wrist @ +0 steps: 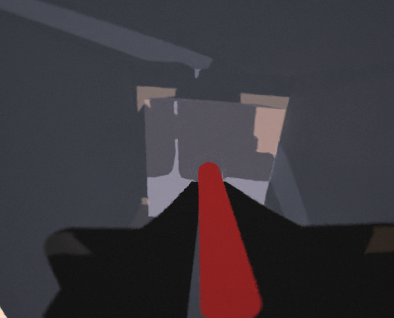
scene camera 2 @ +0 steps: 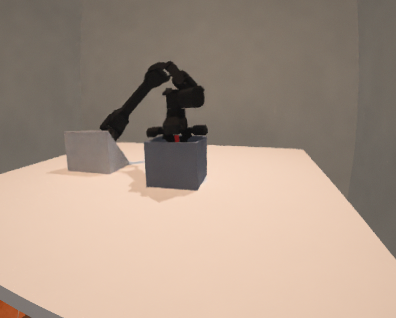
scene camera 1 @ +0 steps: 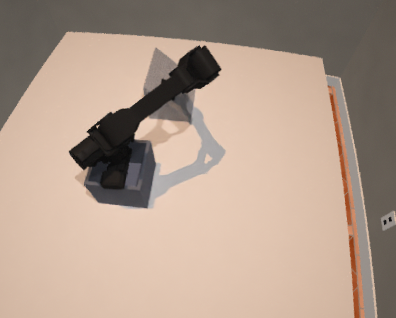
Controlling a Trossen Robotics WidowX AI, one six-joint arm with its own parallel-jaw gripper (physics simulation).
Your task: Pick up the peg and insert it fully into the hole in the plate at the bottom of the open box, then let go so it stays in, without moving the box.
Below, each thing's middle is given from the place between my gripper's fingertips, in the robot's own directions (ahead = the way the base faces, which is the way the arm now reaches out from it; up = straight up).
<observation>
The dark blue-grey box (scene camera 2: 173,165) is 1 cm to the right of my hand and 1 cm below it. From my hand the other things lie so: plate (wrist: 241,139): 1 cm to the right, 4 cm below.
</observation>
